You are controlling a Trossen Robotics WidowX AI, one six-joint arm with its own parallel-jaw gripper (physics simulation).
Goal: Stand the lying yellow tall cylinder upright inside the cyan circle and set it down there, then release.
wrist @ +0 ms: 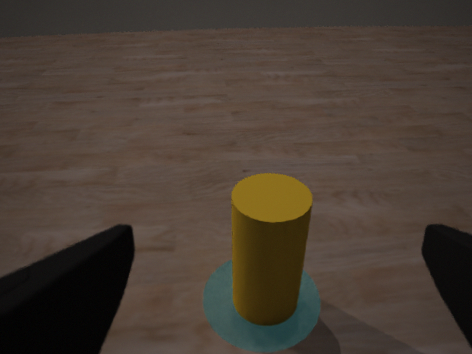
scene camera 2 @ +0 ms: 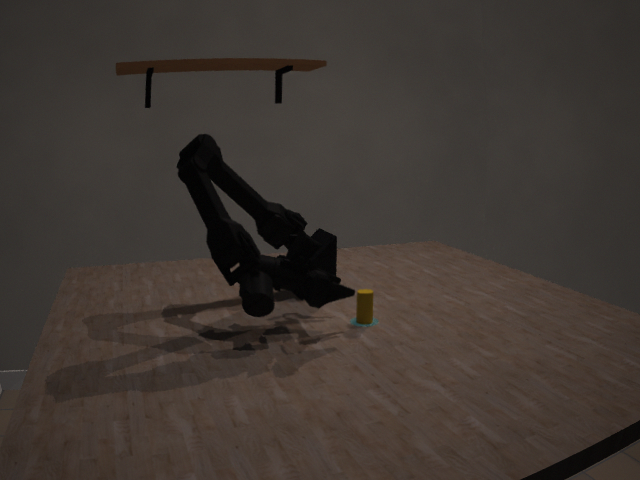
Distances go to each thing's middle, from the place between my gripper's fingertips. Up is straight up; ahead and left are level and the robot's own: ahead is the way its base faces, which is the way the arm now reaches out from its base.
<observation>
My hand is 5 cm above the yellow tall cylinder (wrist: 270, 212) and 4 cm to the right of it. Also, from my hand: cyan circle (wrist: 220, 312) 8 cm below, 4 cm to the left.
</observation>
